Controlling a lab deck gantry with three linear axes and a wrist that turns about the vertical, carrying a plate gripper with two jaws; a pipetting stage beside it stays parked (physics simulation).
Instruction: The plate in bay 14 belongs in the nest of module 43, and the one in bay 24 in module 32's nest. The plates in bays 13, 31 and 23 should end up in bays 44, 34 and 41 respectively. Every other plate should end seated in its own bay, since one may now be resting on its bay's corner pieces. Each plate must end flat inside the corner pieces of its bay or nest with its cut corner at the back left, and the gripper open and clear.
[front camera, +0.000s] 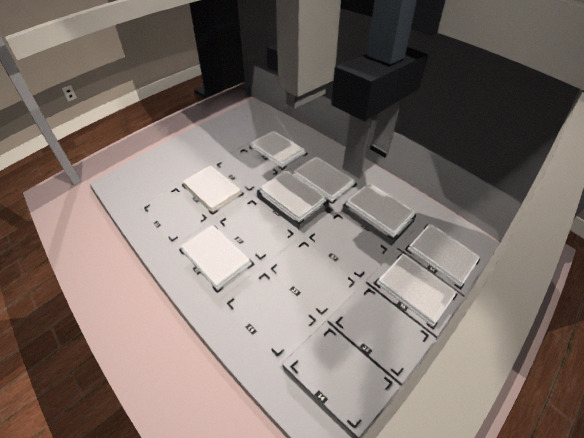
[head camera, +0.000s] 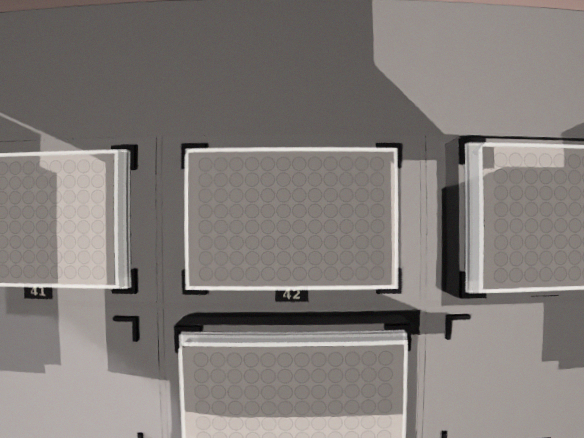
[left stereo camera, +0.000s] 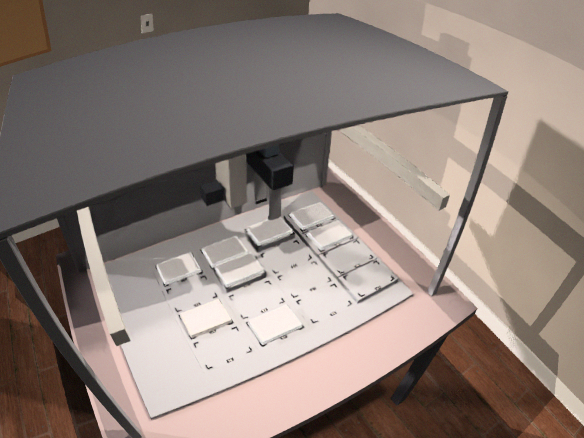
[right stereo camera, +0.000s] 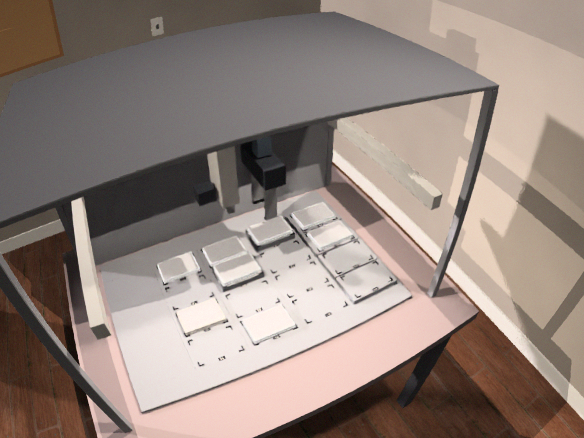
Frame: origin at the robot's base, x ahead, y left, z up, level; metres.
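Where they show: gripper, fingertip midpoint: (front camera: 366, 161) (left stereo camera: 267, 209) (right stereo camera: 264, 209); robot's base at its link origin: (front camera: 145, 208) (left stereo camera: 208, 368) (right stereo camera: 200, 365).
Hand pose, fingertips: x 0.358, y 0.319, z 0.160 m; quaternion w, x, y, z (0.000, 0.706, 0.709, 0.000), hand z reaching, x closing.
Things, the pixels of their top centre, and the offset from my fingertips. "spot": a spot on its surface instead.
- bay 42 plate at its top centre: (head camera: 291, 218) (front camera: 323, 175) (left stereo camera: 224, 249) (right stereo camera: 224, 249) dz -0.146, dx -0.130, dy +0.045 m
- bay 41 at a spot on its surface: (front camera: 277, 148) spot: dz -0.146, dx -0.286, dy +0.038 m
- bay 21 at a spot on its surface: (front camera: 212, 187) spot: dz -0.146, dx -0.285, dy -0.171 m
- bay 12 at a spot on its surface: (front camera: 216, 256) spot: dz -0.146, dx -0.120, dy -0.278 m
My gripper (front camera: 367, 161) (left stereo camera: 267, 210) (right stereo camera: 264, 210) is open and empty, raised above the back of the deck. The bay 42 plate (front camera: 324, 178) (head camera: 291, 220) lies inside its four corner pieces in the head view. Plates sit in bay 41 (front camera: 277, 148) and at bays 44 (front camera: 444, 254) and 34 (front camera: 416, 288). A plate (front camera: 380, 209) is on module 43 and another plate (front camera: 292, 196) is on module 32. Bays 13, 14, 23, 24 and 31 hold no plate. Cut corners are too small to tell.
Other plates sit at bay 21 (front camera: 212, 187) and bay 12 (front camera: 216, 256); their exact seating is too small to tell. The parked pipetting stage (front camera: 307, 50) hangs left of the gripper. Light side rails (left stereo camera: 102, 280) (right stereo camera: 90, 270) flank the deck under the dark roof (left stereo camera: 260, 80).
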